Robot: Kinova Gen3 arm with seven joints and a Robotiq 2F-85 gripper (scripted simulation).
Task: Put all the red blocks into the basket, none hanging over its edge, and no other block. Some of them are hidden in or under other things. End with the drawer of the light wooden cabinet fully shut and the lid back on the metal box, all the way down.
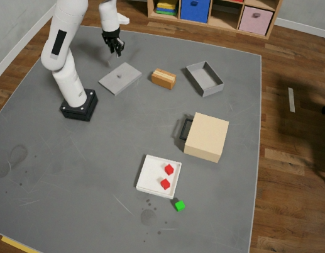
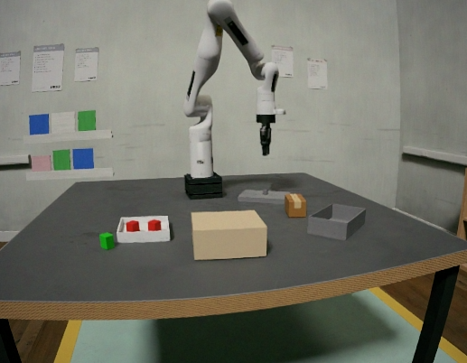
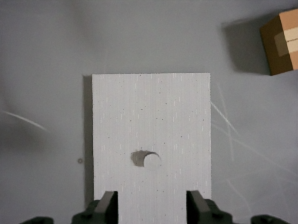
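Now: hand 170 mm above the lid. The rest, counted from my hand: blue block: 200 mm ahead, 80 mm to the left, 170 mm below; then cardboard box: 210 mm ahead, 80 mm to the left, 150 mm below; then metal box: 400 mm ahead, 180 mm to the left, 160 mm below.
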